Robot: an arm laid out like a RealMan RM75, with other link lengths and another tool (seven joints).
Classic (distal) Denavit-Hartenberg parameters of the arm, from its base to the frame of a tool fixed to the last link. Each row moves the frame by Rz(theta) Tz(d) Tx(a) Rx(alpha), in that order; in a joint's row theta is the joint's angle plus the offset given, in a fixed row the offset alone. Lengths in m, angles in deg.
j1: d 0.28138; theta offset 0; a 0; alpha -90
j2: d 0; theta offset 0; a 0; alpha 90
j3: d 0.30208; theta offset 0; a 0; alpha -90
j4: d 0; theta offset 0; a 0; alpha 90
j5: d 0.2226; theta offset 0; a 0; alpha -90
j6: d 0; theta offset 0; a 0; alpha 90
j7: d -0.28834; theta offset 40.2; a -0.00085; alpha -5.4
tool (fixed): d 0.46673; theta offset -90; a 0; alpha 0
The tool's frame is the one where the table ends.
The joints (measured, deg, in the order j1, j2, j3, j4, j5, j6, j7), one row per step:
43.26, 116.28, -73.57, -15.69, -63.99, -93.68, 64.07
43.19, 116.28, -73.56, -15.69, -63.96, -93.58, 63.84
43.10, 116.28, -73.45, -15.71, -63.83, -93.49, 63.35
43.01, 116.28, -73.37, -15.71, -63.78, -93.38, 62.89
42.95, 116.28, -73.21, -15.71, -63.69, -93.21, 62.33
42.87, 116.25, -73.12, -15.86, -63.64, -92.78, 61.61
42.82, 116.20, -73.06, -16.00, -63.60, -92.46, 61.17
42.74, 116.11, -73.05, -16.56, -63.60, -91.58, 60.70
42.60, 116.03, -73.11, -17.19, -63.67, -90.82, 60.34
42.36, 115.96, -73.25, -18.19, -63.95, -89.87, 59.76
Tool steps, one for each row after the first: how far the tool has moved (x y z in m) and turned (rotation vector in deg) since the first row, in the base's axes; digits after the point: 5 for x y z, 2 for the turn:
0.00053, 0.00003, -0.00017, 0.25, -0.06, -0.02
0.00103, 0.00023, 0.00007, 0.82, 0.00, 0.04
0.00170, 0.00030, 0.00001, 1.31, -0.04, 0.09
0.00217, 0.00079, 0.00009, 1.98, -0.05, 0.13
0.00277, 0.00178, -0.00016, 2.91, -0.31, 0.24
0.00316, 0.00270, -0.00010, 3.55, -0.52, 0.30
0.00319, 0.00521, -0.00021, 4.64, -1.11, 0.36
0.00335, 0.00705, -0.00033, 5.54, -1.70, 0.49
0.00350, 0.00869, -0.00095, 6.74, -2.60, 0.96

